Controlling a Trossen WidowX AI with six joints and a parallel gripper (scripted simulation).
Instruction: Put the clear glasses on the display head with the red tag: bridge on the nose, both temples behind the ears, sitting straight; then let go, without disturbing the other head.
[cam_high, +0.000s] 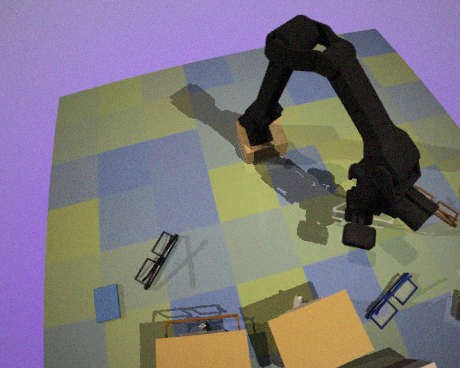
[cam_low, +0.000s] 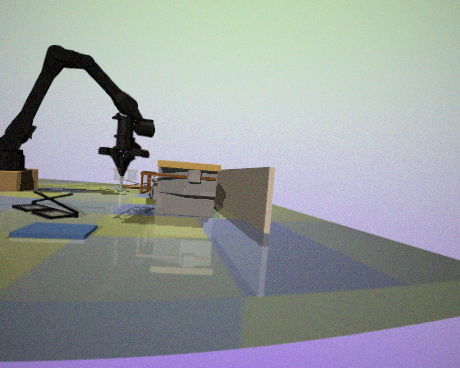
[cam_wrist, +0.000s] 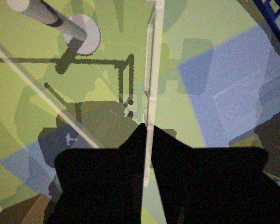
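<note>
Right now the grey peg is 2 cm behind my gripper tip, 11 cm to the left of it and 4 cm below it. Also, from my gripper tip: flat blue block 6 cm ahead, 61 cm to the right, 6 cm below.
</note>
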